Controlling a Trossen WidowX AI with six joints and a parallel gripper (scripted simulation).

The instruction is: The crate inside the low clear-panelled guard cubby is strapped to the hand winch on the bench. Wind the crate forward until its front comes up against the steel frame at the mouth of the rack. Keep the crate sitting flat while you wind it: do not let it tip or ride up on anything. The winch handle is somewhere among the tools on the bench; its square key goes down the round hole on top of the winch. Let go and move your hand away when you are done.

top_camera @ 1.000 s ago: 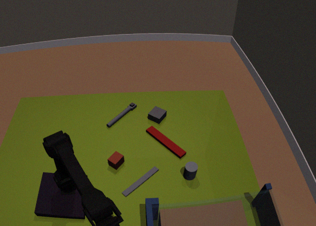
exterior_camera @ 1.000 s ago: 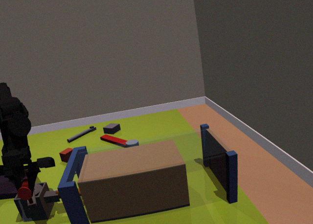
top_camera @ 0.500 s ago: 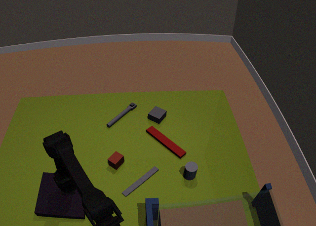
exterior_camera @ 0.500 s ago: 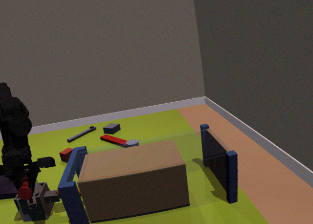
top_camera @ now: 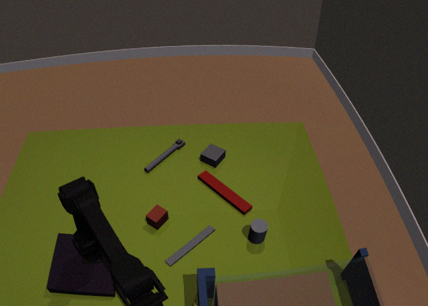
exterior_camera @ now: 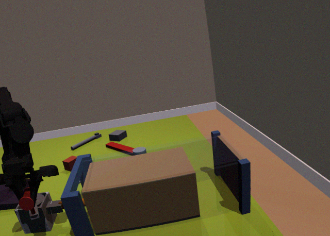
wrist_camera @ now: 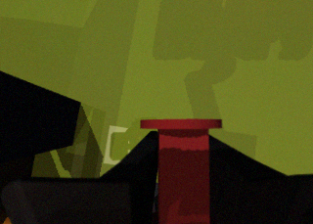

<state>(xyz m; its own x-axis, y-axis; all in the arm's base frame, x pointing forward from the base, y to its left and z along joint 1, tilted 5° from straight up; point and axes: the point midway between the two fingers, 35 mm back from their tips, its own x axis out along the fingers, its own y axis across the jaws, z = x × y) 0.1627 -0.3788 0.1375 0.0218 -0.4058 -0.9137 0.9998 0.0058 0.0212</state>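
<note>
The red crank grip lies 2 cm to the left of my gripper tip. From my gripper tip the other things lie so: winch handle (5 cm to the left, 3 cm below, 1 cm behind); blue steel frame (13 cm ahead, 9 cm to the left, 3 cm below); grey winch (11 cm to the left, 10 cm below, 5 cm behind).
</note>
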